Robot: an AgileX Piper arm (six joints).
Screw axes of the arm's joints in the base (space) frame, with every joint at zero. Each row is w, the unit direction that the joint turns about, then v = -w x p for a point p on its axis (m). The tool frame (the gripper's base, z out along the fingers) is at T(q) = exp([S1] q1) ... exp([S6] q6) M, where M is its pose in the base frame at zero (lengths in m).
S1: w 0 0 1 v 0 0 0
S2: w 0 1 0 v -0.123 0 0
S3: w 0 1 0 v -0.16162 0 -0.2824
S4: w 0.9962 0 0.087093 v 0 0.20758 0
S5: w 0 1 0 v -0.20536 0 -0.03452
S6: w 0.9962 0 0.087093 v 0 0.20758 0
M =
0.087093 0 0.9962 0.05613
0 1 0 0
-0.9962 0 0.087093 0.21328
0 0 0 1
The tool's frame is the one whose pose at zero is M.
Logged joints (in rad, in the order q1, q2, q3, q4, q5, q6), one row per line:
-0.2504, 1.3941, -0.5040, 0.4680, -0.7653, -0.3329
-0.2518, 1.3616, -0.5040, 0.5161, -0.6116, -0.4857
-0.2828, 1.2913, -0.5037, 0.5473, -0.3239, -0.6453
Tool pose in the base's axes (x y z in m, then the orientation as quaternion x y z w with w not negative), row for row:
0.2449, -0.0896, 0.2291, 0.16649, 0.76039, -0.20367, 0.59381
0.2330, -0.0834, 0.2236, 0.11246, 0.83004, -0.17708, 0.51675
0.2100, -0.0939, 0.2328, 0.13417, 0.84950, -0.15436, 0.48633
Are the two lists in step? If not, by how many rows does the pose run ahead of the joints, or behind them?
The pose runs 1 row ahead of the joints: the pose in row i belongs to the joints in row i + 1.
